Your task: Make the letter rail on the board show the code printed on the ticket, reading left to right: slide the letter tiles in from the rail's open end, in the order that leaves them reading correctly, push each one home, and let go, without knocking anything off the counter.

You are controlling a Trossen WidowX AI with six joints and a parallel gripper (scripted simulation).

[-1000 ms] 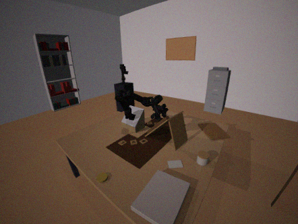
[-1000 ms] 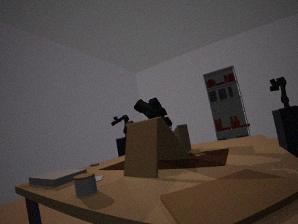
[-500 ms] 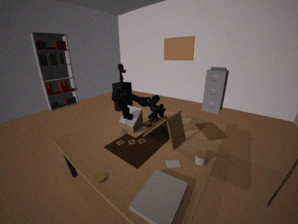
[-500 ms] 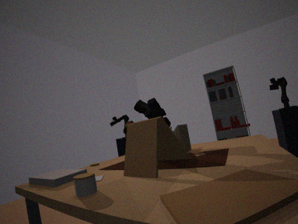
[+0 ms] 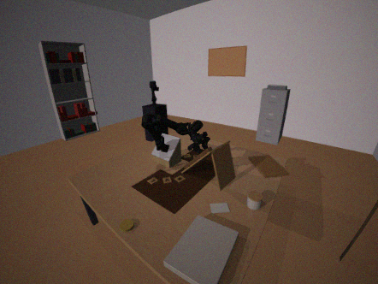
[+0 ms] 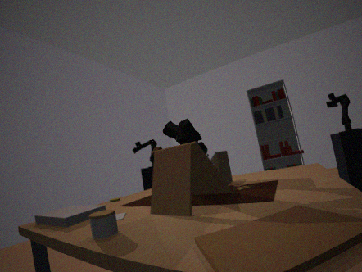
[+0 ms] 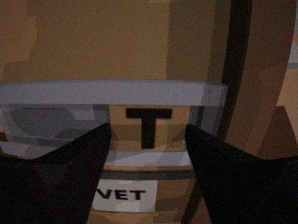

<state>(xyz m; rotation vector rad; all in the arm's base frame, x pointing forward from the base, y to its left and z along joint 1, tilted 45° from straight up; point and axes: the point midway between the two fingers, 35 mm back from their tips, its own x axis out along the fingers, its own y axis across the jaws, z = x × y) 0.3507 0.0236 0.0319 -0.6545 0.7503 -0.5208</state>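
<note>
Right now my gripper tip is right at the tile marked t. Also, from my gripper tip: dark mat: 17 cm below, 17 cm behind, 1 cm to the right; white ticket: 7 cm below, 5 cm behind, 4 cm to the left; tile marked v: 20 cm behind, 19 cm to the right, 17 cm below.
</note>
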